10 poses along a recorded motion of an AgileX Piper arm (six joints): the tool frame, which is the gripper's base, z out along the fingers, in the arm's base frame.
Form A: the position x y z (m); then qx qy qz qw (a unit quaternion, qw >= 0).
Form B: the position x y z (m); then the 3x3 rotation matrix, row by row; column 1 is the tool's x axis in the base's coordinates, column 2 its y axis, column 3 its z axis. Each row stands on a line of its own. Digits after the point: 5 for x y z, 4 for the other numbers.
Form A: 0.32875 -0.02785 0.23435 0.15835 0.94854 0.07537 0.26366
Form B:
0.32875 -0.02785 0.23435
-0.8108 0.2607 0.5241
0.3401 0.9385 0.0595
-0.4763 0.2265 -0.8496

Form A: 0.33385 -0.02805 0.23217 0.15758 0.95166 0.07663 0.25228
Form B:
0.33385 -0.02805 0.23217
-0.8230 0.2613 0.5043
0.3386 0.9386 0.0663
-0.4560 0.2254 -0.8610

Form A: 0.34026 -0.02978 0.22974 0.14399 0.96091 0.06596 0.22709
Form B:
0.34026 -0.02978 0.22974
-0.8554 0.2468 0.4554
0.3067 0.9498 0.0614
-0.4174 0.1922 -0.8882

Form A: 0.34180 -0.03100 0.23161 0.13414 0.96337 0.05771 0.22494
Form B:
0.34180 -0.03100 0.23161
-0.8628 0.2325 0.4489
0.2844 0.9574 0.0508
-0.4179 0.1715 -0.8921

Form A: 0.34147 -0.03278 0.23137 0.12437 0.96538 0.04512 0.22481
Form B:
0.34147 -0.03278 0.23137
-0.8680 0.2198 0.4453
0.2604 0.9650 0.0312
-0.4228 0.1430 -0.8948

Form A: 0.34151 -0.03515 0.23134 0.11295 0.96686 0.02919 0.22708
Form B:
0.34151 -0.03515 0.23134
-0.8714 0.2052 0.4457
0.2317 0.9728 0.0051
-0.4325 0.1077 -0.8952

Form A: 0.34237 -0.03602 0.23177 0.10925 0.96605 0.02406 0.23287
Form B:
0.34237 -0.03602 0.23177
-0.8677 0.1999 0.4552
0.2223 0.9750 -0.0044
-0.4447 0.0974 -0.8904

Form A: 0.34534 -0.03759 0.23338 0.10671 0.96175 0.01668 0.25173
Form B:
0.34534 -0.03759 0.23338
-0.8505 0.1969 0.4878
0.2137 0.9767 -0.0216
-0.4806 0.0858 -0.8727

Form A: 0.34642 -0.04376 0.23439 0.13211 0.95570 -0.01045 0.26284
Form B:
0.34642 -0.04376 0.23439
-0.8269 0.2580 0.4996
0.2470 0.9649 -0.0894
-0.5051 0.0495 -0.8616

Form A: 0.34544 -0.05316 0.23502 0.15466 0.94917 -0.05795 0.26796
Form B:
0.34544 -0.05316 0.23502
-0.8086 0.3247 0.4908
0.2625 0.9454 -0.1929
-0.5266 -0.0271 -0.8497

